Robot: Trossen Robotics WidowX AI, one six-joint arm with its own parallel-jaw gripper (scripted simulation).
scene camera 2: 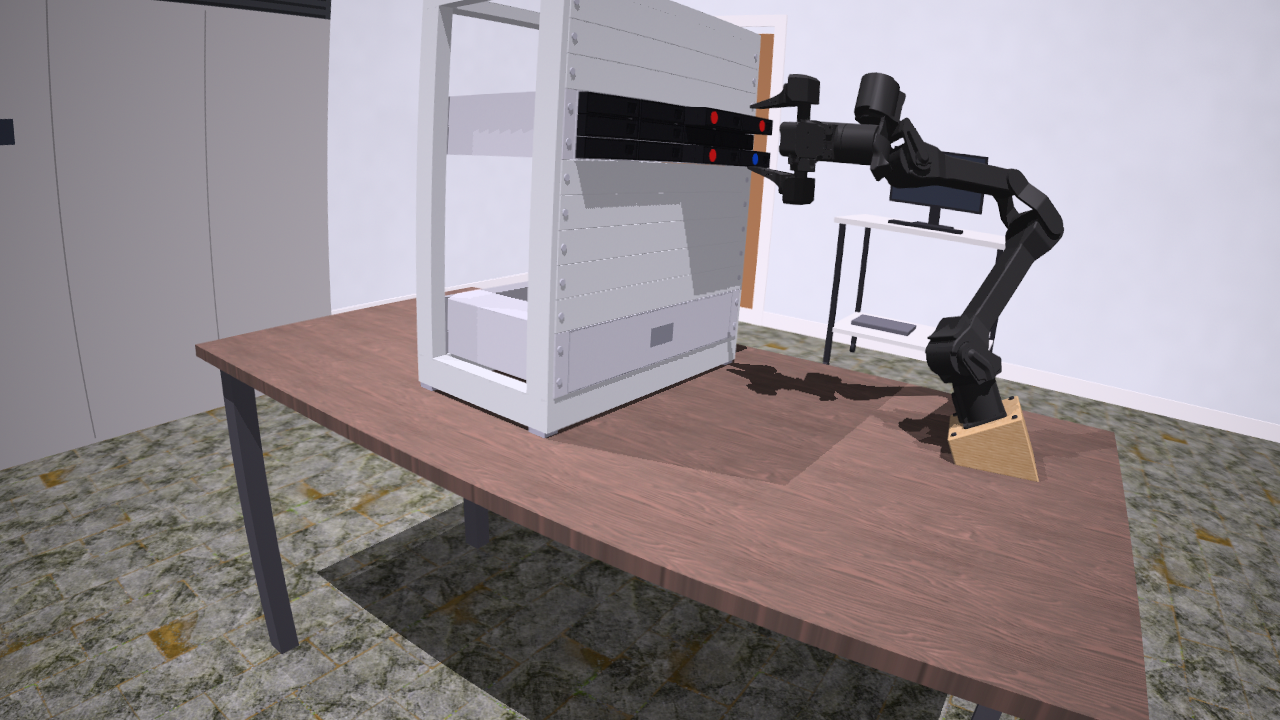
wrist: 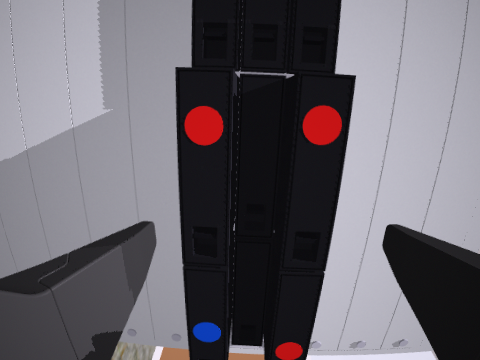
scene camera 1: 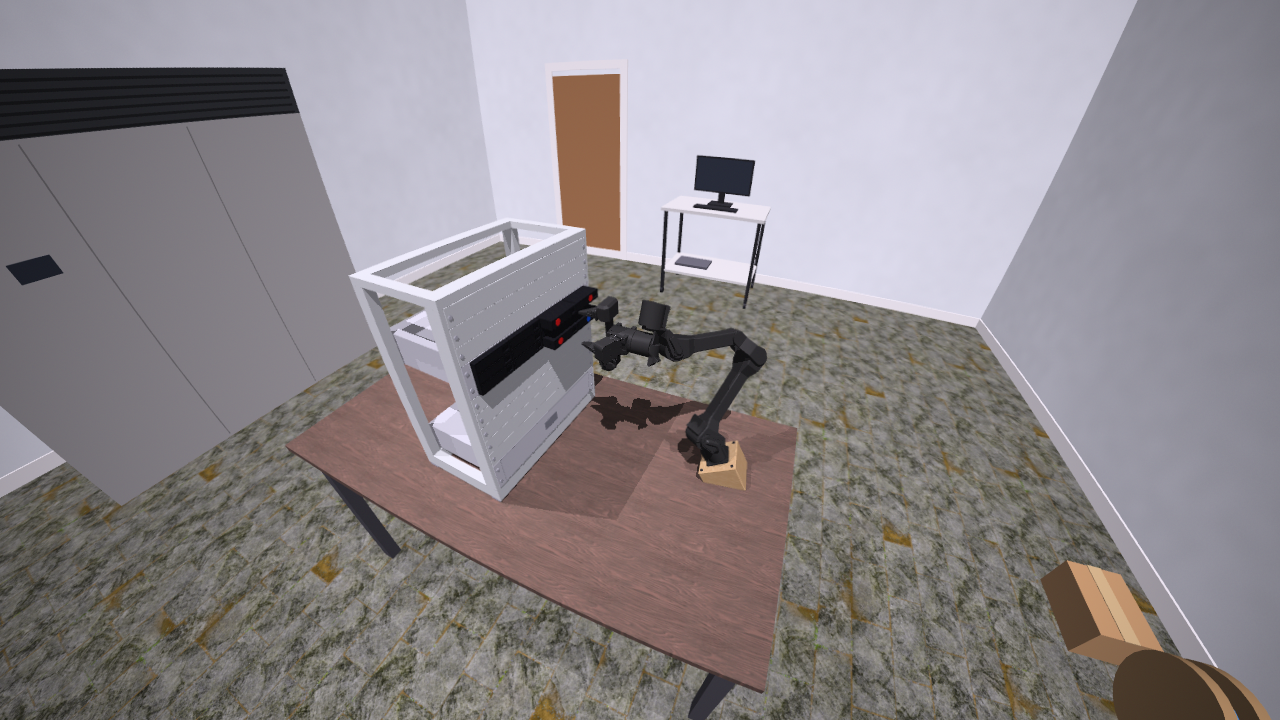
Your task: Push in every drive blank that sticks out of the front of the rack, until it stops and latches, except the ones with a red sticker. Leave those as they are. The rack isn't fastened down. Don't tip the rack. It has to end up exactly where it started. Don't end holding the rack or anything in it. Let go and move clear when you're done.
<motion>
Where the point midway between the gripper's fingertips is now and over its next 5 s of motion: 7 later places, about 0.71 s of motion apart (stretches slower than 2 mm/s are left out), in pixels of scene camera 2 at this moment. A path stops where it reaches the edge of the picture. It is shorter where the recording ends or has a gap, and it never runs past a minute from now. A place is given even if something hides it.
My gripper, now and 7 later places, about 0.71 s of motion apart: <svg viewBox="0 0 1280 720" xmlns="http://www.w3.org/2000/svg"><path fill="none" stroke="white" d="M749 137L752 138L755 137L759 136L763 133L768 131L774 132L782 134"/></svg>
</motion>
